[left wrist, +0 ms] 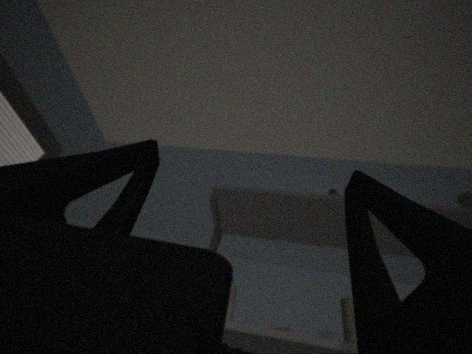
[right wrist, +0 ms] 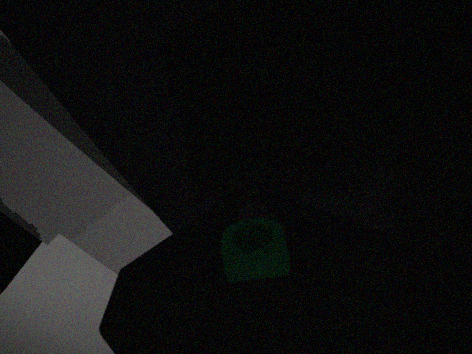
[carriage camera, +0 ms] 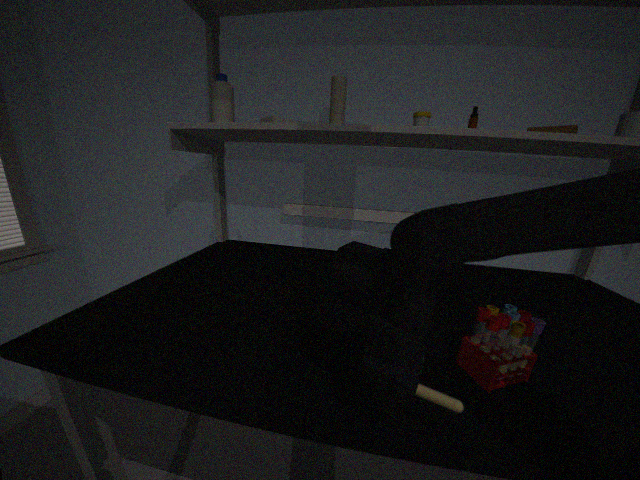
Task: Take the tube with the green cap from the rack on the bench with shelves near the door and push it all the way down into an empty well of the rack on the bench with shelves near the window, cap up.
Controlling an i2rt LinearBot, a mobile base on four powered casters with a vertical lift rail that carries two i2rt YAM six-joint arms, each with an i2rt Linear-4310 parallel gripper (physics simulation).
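Places are measured from the left arm's base along level axes (x back, y right, z up), in centimetres.
Where they show: left gripper, fingertip midpoint: (left wrist: 251,165); right gripper, fingertip midpoint: (right wrist: 250,198) (carriage camera: 384,404).
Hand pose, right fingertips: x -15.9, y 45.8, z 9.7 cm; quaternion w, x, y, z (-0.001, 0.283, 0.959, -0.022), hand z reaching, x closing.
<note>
After its pixels a point has its place.
The tube's pale body (carriage camera: 439,398) @(x -12.0, y 50.9, z 15.6 cm) pokes out of my right gripper (carriage camera: 412,384) in the carriage view, lying nearly level, its rounded end to the lower right. Its green cap (right wrist: 256,252) @(x -17.0, y 44.3, z 15.3 cm) shows in the right wrist view. The right gripper is shut on the tube; its dark fingers barely show against the dark bench. A red rack (carriage camera: 478,364) @(x -21.3, y 63.2, z 12.0 cm) stands on the bench at the right, just beyond the tube end in the picture. Capped tubes fill its back part; pale round openings show toward its front. My left gripper (left wrist: 251,165) @(x -2.8, y -0.3, z 43.6 cm) is open and empty, pointing up at the wall and ceiling.
The black bench top (carriage camera: 232,351) @(x -26.3, y 20.3, z 8.8 cm) spreads under the right arm (carriage camera: 516,227) @(x -9.2, y 51.6, z 38.0 cm). A shelf (carriage camera: 387,135) @(x -60.4, y 53.6, z 52.6 cm) runs above its back, with a blue-capped bottle (carriage camera: 223,103) @(x -77.6, y 1.9, z 62.6 cm), a tall cylinder (carriage camera: 338,100) @(x -75.7, y 40.4, z 64.8 cm), a yellow-lidded jar (carriage camera: 421,119) @(x -65.0, y 64.4, z 58.4 cm) and a small brown bottle (carriage camera: 473,119) @(x -66.5, y 81.1, z 59.9 cm). A window (carriage camera: 9,211) @(x -91.0, y -105.1, z 19.4 cm) is at the left.
</note>
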